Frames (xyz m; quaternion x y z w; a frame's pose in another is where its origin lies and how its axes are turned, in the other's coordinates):
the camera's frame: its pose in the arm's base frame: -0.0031 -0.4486 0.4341 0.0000 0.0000 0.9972 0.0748
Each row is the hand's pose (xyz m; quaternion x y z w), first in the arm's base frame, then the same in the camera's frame.
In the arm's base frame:
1: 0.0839 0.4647 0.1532 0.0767 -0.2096 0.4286 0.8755
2: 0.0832 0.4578 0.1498 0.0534 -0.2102 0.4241 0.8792
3: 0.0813 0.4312 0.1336 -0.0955 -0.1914 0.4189 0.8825
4: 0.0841 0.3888 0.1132 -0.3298 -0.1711 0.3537 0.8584
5: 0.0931 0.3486 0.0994 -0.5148 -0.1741 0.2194 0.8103
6: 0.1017 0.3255 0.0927 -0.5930 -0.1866 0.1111 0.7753
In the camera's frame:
1: 0.0502 -0.9161 -0.2809 -0.2033 -0.0922 -0.8410 0.4929
2: 0.0499 -0.9091 -0.2843 -0.2056 -0.0690 -0.8451 0.4887
3: 0.0478 -0.8825 -0.3005 -0.1980 0.0809 -0.8487 0.4837
4: 0.0387 -0.8410 -0.3209 -0.1953 0.3161 -0.8295 0.4169
5: 0.0238 -0.8026 -0.3347 -0.2121 0.5003 -0.7916 0.2794
6: 0.0119 -0.7811 -0.3414 -0.2304 0.5774 -0.7649 0.1688

